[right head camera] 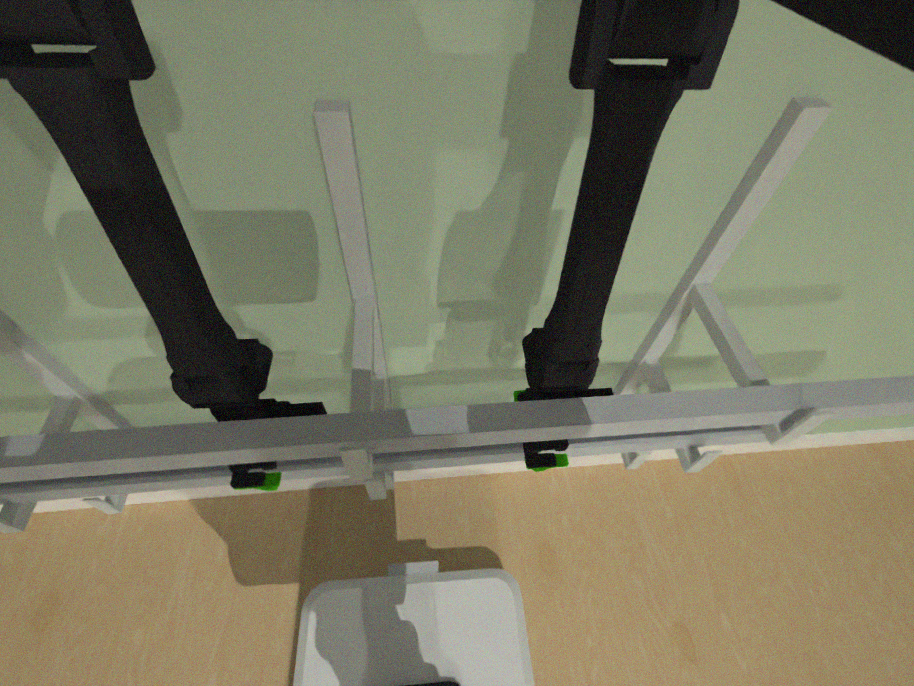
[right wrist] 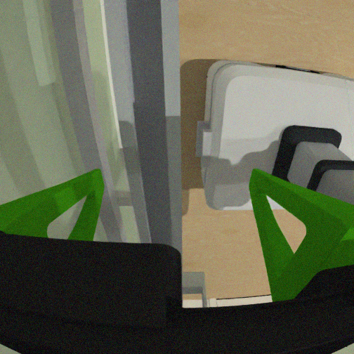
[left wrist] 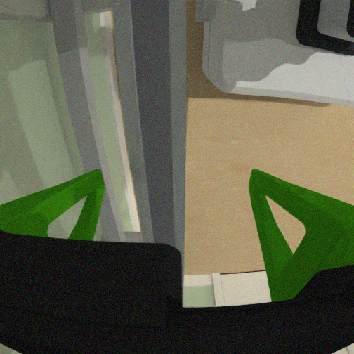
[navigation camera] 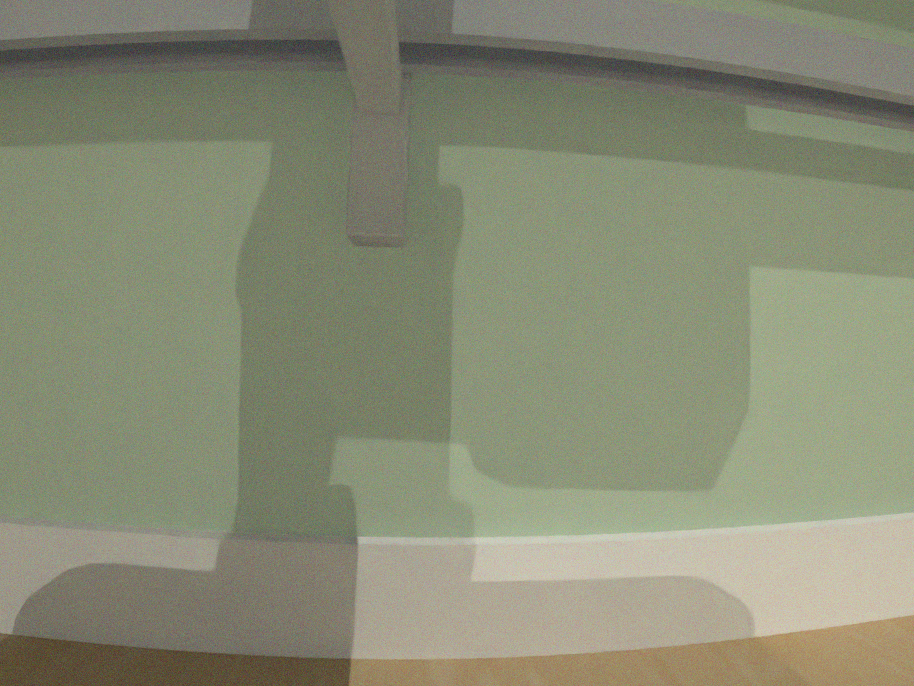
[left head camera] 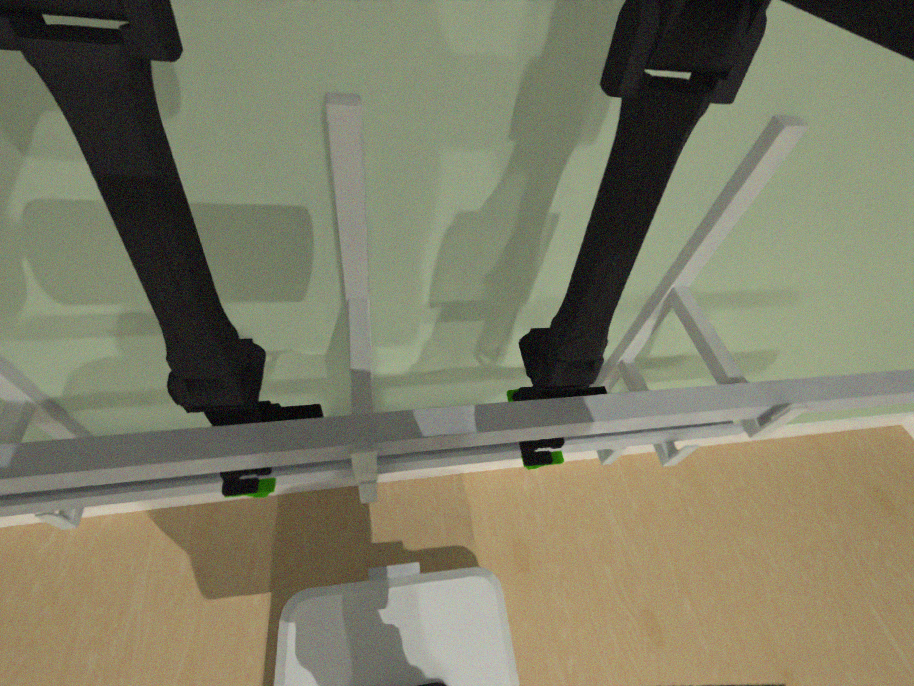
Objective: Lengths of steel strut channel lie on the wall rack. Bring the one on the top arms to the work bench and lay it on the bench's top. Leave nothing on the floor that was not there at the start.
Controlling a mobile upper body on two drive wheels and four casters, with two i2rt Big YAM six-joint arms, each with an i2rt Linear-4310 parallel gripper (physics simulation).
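Frame: origin at the left arm's base, x ahead, y right, z down, level; centimetres.
Seen in the pictures: left gripper, fingertip midpoint: [right head camera: 277,461]; right gripper, fingertip midpoint: [right head camera: 533,444] [left head camera: 524,442].
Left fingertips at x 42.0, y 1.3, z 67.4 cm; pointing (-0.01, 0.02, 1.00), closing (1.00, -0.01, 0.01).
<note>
Offsets run from my left fingertips to a thing's middle. "spot": to the spot under its first point. Level surfaces: height alone.
The top strut channel {spot: dx -4.4, dy +58.6, dz -21.3 cm} [left head camera: 664,404] [right head camera: 664,407] [left wrist: 152,125] [right wrist: 150,125] is a long grey bar across the rack's upper arms. In both head views it hides the middle of my left gripper [left head camera: 273,448] [right head camera: 273,445] [left wrist: 176,172] and my right gripper [left head camera: 535,428] [right head camera: 537,429] [right wrist: 176,177]. Both grippers are open with nothing gripped. In each wrist view the strut runs between the spread green fingertips, nearer the picture's left finger. Another channel {spot: dx +0.1, dy +29.5, dz +3.3 cm} [left head camera: 442,459] [right head camera: 442,462] shows beyond it. The work bench does not show.
Grey rack uprights [left head camera: 346,184] [right head camera: 343,184] [navigation camera: 376,184] stand at the green wall, with another upright {spot: dx +23.1, dy +74.5, dz -36.4 cm} [left head camera: 730,199] [right head camera: 753,191] at the right. A white base [left head camera: 457,612] [right head camera: 479,612] [right wrist: 260,100] stands on the wooden floor {dz +73.6 cm} [left head camera: 664,553] below the rack in the head views.
</note>
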